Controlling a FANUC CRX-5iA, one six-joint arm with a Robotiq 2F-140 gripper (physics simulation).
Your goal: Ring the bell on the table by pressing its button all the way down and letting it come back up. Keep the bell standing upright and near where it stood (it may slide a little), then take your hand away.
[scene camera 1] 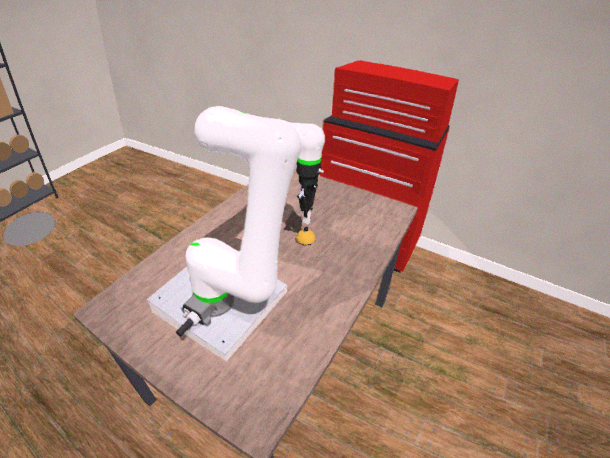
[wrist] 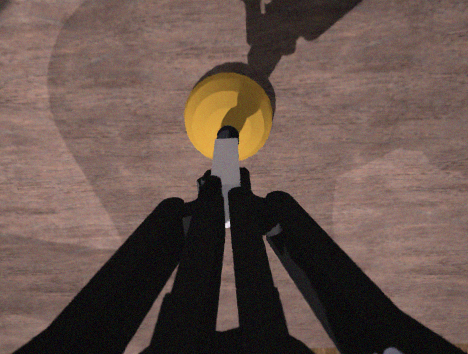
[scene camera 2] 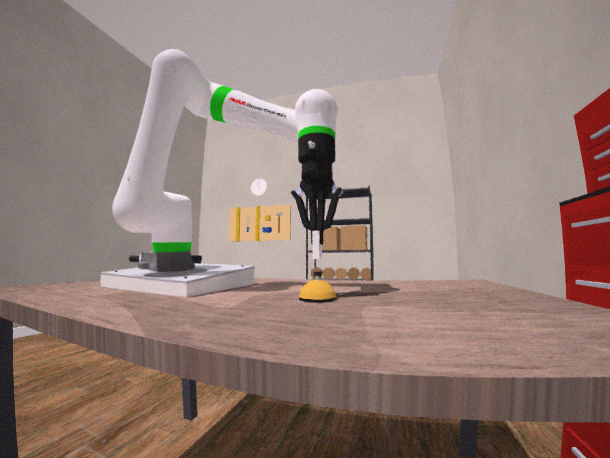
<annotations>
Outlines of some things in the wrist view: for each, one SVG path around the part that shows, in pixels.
My gripper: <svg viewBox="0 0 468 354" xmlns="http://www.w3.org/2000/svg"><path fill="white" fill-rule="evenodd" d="M12 353L123 354L178 265L171 293L166 293L163 298L150 345L139 354L315 354L303 342L289 335L279 291L274 286L262 236L264 235L340 354L467 354L401 311L290 194L283 191L273 191L268 193L266 198L254 195L251 191L249 170L245 167L239 168L238 138L215 139L212 169L207 170L204 176L196 181L198 191L196 200L184 203L184 200L181 198L171 197L160 202L45 330ZM230 228L239 327L226 331L216 331L226 235L225 228Z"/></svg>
A yellow dome bell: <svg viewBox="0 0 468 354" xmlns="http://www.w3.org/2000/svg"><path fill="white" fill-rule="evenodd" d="M209 75L209 77L196 85L186 101L184 120L188 137L198 151L213 159L215 139L238 138L239 161L247 159L262 148L269 137L273 114L270 99L264 89L256 81L245 76L245 74L227 72Z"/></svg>
</annotations>
